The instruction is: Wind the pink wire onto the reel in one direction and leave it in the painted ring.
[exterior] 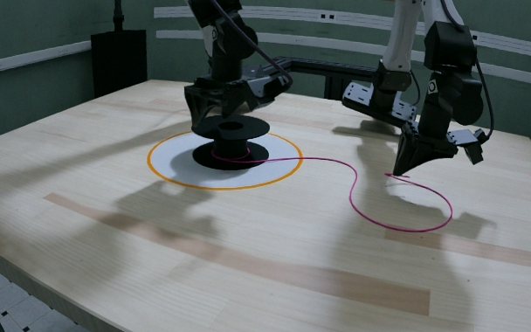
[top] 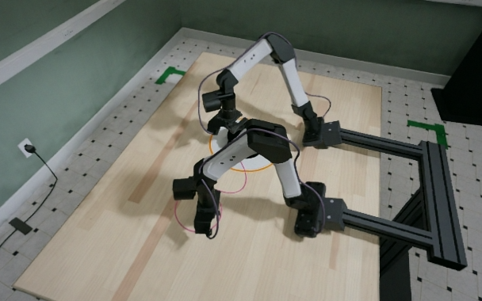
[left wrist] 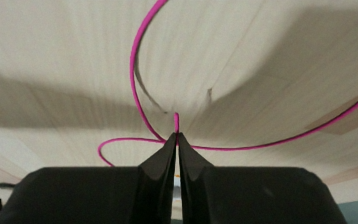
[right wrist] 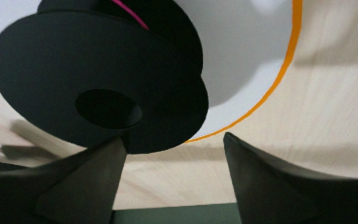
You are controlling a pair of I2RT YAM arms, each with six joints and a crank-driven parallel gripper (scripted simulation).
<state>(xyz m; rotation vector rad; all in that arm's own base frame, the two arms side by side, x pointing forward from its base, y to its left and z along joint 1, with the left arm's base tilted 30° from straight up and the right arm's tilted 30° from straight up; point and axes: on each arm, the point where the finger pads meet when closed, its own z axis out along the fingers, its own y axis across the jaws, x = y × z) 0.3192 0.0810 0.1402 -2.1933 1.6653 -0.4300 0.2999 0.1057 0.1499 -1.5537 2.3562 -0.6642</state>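
Now: right hand 6 cm above the black reel, 5 cm past it and 2 cm to the right of it. From my right hand the other things lie so: orange painted ring (9 cm below, 5 cm behind, 1 cm to the left).
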